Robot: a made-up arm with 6 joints. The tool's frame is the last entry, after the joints. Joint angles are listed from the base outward. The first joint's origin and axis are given. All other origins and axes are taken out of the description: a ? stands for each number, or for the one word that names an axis. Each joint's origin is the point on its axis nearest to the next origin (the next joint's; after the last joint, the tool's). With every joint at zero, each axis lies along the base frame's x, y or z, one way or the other. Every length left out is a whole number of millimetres.
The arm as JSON. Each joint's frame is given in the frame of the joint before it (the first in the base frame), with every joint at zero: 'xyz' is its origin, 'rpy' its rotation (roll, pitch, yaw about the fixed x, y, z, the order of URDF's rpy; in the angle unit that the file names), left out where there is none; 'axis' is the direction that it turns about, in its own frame. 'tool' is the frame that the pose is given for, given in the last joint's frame.
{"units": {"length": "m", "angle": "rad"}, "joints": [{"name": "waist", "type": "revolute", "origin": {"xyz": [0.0, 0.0, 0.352]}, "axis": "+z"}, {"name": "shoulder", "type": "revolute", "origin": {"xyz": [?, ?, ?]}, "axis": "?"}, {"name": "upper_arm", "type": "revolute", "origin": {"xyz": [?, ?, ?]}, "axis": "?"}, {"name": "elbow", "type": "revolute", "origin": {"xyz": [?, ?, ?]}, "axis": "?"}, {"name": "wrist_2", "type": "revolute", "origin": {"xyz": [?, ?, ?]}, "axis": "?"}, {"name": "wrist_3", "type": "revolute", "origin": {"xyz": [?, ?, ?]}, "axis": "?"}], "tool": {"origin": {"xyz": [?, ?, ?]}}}
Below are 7 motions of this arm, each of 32 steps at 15 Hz.
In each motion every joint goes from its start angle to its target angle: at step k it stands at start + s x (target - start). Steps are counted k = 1, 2, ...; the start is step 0. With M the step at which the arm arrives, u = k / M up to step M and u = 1 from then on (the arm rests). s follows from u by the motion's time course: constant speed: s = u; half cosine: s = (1 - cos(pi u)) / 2; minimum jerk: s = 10 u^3 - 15 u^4 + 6 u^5.
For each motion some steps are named. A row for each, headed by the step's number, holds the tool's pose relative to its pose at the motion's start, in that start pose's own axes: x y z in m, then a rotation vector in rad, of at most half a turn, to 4 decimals.
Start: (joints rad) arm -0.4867 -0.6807 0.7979 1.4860 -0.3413 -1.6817
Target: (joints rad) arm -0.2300 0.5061 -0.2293 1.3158 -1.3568 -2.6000
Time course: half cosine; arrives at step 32
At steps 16, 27, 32:
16: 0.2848 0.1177 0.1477 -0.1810 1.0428 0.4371
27: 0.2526 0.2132 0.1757 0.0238 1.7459 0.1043
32: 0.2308 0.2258 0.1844 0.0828 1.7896 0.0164

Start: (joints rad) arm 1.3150 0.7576 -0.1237 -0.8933 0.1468 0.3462
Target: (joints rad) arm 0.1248 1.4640 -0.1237 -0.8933 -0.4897 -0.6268
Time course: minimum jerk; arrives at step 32
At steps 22, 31, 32:
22: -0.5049 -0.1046 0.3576 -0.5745 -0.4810 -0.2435
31: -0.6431 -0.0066 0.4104 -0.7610 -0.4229 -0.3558
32: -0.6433 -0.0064 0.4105 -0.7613 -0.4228 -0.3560

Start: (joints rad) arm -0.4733 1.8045 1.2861 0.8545 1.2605 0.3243
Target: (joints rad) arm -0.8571 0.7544 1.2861 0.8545 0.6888 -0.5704
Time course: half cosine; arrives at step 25
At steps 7, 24, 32:
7: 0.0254 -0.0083 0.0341 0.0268 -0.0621 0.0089
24: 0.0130 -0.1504 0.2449 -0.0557 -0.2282 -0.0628
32: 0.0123 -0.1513 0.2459 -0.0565 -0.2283 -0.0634

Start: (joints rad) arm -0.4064 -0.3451 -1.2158 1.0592 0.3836 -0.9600
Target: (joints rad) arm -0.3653 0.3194 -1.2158 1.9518 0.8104 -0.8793
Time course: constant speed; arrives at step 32
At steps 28, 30, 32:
28: -0.1399 0.0586 0.4177 -0.6315 -1.0267 -0.0095
30: -0.1588 0.0741 0.4446 -0.6875 -1.0838 -0.0006
32: -0.1785 0.0915 0.4704 -0.7450 -1.1379 0.0096

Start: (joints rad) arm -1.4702 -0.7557 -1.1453 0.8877 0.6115 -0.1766
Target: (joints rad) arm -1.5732 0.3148 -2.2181 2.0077 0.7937 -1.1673
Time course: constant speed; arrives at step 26
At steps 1, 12, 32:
1: 0.0153 -0.0117 0.0296 -0.0194 -0.0775 0.0236
12: -0.0288 -0.0749 0.4511 -0.5219 -0.7068 0.2293
32: -0.3137 0.1502 0.7575 -1.4647 -0.5647 0.2836

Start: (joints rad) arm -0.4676 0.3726 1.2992 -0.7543 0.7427 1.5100
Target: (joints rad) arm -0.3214 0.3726 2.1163 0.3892 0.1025 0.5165
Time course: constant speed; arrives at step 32
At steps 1, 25, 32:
1: 0.0200 0.0018 0.0015 0.0097 -0.0406 0.0726
25: 0.1004 0.2767 0.2419 0.1210 -0.8887 1.8177
32: -0.0223 0.2968 0.3064 0.1778 -1.0932 2.2925

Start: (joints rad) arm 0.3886 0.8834 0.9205 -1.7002 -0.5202 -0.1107
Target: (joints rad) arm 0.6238 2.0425 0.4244 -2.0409 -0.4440 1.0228
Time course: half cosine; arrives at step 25
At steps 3, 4, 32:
3: -0.0301 -0.0084 -0.0087 0.0184 -0.0044 -0.0716
4: -0.0531 -0.0133 -0.0154 0.0327 -0.0079 -0.1258
32: -0.4621 0.3661 -0.2618 0.8515 -0.1862 -1.7445

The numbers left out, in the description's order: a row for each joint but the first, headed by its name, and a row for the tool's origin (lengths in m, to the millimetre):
shoulder: xyz 0.033 -0.229 0.0, axis -y
upper_arm: xyz -0.032 0.0 0.057, axis +z
elbow: xyz 0.111 0.258 0.0, axis -y
wrist_2: xyz 0.234 0.0 0.083, axis +x
wrist_3: xyz 0.0 -0.209 -0.041, axis -z
tool: xyz -0.002 -0.381 0.0

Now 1 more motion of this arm.
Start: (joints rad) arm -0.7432 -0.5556 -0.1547 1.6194 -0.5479 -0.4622
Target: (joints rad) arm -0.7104 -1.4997 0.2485 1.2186 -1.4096 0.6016
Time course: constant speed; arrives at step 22
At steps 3, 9, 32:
3: 0.0165 0.0139 -0.0134 -0.0009 0.1510 -0.0265
9: 0.0752 0.0564 -0.0223 -0.0729 0.4097 -0.0332
32: 0.2482 0.2518 -0.0512 -0.3531 0.6486 0.1269

